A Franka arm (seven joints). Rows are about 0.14 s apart.
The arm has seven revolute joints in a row. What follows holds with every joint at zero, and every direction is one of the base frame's. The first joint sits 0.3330 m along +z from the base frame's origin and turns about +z. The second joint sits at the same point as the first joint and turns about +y. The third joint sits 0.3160 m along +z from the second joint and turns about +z. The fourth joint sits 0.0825 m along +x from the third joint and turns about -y. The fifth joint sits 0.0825 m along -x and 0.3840 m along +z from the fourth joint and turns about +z. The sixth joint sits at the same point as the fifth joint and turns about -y. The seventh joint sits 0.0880 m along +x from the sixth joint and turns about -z. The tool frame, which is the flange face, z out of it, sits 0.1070 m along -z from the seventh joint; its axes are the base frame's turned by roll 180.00, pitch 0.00 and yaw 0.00 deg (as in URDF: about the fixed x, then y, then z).
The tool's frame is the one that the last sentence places.
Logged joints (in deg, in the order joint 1, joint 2, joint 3, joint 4, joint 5, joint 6, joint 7), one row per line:
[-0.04, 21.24, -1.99, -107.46, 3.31, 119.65, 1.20]
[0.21, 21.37, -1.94, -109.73, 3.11, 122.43, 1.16]
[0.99, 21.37, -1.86, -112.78, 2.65, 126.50, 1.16]
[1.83, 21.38, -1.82, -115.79, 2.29, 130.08, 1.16]
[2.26, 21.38, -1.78, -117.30, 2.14, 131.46, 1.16]
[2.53, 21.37, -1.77, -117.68, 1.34, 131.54, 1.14]
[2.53, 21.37, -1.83, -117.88, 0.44, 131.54, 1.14]
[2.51, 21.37, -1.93, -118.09, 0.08, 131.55, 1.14]
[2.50, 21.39, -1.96, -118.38, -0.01, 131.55, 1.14]
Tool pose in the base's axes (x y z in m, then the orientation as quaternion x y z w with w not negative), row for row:
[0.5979, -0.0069, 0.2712, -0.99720, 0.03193, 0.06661, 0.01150]
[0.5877, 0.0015, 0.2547, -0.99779, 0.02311, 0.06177, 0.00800]
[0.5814, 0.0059, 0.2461, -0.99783, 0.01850, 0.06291, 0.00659]
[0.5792, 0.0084, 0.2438, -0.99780, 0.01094, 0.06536, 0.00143]
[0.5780, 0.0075, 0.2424, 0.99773, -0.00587, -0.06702, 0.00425]
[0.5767, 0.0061, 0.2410, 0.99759, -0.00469, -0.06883, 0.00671]
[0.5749, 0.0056, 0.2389, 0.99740, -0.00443, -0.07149, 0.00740]
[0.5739, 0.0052, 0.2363, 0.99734, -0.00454, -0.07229, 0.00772]
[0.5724, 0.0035, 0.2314, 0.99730, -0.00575, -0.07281, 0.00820]
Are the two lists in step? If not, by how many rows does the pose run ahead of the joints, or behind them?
The pose runs 2 rows ahead of the joints: the pose in row i belongs to the joints in row i + 2.
